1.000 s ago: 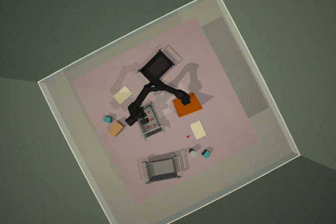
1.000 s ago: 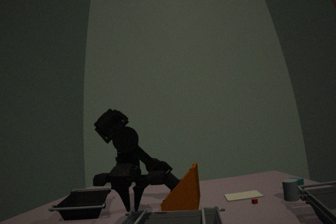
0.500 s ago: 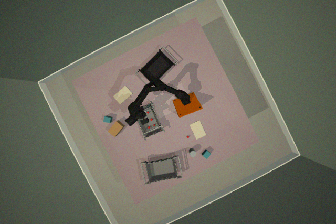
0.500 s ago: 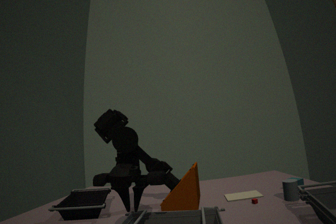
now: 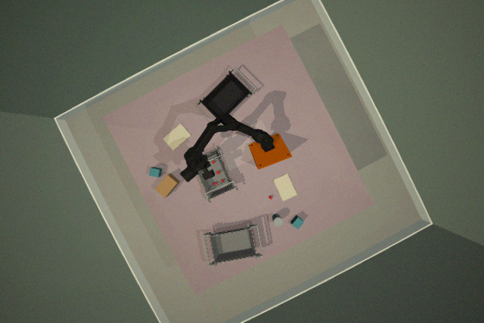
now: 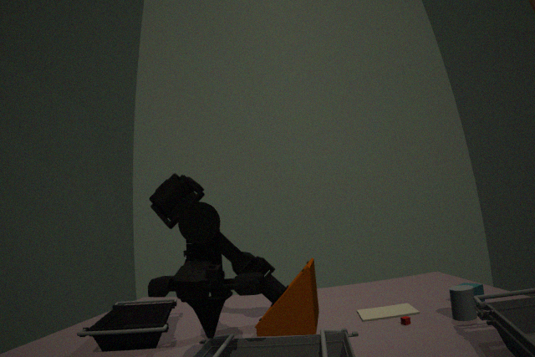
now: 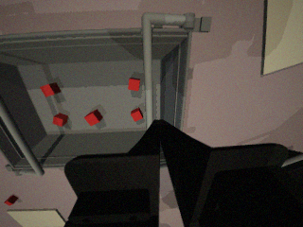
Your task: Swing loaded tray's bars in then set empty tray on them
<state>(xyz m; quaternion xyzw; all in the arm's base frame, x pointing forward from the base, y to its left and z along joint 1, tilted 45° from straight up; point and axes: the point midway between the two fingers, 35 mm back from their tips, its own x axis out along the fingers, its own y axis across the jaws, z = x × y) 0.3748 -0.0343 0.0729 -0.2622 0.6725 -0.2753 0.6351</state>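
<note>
My gripper tip is 27 cm past the black tray, 30 cm to the left of it and 5 cm above it. From my gripper tip the other things lie so: small red cube: 26 cm behind, 38 cm to the left, 8 cm below; grey cylinder: 24 cm behind, 52 cm to the left, 6 cm below; tan block: 29 cm ahead, 4 cm to the left, 6 cm below.
</note>
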